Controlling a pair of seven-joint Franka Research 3 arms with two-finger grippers.
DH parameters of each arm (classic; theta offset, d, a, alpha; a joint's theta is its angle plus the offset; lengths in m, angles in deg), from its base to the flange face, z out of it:
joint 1: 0 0.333 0 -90
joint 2: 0 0 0 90
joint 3: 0 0.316 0.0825 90
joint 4: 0 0 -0.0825 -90
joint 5: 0 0.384 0 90
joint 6: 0 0 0.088 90
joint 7: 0 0.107 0 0
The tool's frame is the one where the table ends.
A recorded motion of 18 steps. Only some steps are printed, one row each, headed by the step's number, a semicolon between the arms.
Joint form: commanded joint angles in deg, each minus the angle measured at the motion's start. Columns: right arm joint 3, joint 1, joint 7, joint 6, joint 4, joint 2, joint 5; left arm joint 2, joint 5, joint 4, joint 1, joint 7, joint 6, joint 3.
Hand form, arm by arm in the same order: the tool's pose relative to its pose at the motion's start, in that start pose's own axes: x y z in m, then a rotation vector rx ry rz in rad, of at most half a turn. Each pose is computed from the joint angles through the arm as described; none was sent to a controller.
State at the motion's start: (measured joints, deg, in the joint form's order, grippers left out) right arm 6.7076 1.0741 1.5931 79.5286 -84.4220 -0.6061 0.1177; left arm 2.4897 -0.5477 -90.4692 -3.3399 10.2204 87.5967 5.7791
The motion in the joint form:
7: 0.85 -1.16 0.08 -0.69 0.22 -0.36 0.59; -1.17 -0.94 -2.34 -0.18 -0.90 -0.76 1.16
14: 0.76 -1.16 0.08 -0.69 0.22 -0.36 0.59; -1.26 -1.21 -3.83 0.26 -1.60 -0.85 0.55
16: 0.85 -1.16 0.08 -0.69 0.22 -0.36 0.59; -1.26 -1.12 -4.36 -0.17 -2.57 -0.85 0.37
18: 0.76 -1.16 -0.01 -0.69 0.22 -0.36 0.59; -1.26 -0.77 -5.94 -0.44 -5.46 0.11 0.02
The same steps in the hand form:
7: -0.0037 0.0014 -0.0038 0.0095 -0.0022 0.0049; -0.0096 -0.0065 0.0094 -0.0253 -0.0296 -0.0322
14: -0.0037 0.0022 -0.0038 0.0096 -0.0022 0.0064; -0.0105 -0.0043 0.0208 -0.0343 -0.0547 -0.0416
16: -0.0037 0.0014 -0.0038 0.0095 -0.0022 0.0049; -0.0097 0.0013 0.0251 -0.0325 -0.0647 -0.0482
18: -0.0037 0.0022 -0.0038 0.0096 -0.0022 0.0049; -0.0081 0.0062 0.0367 -0.0250 -0.0774 -0.0885

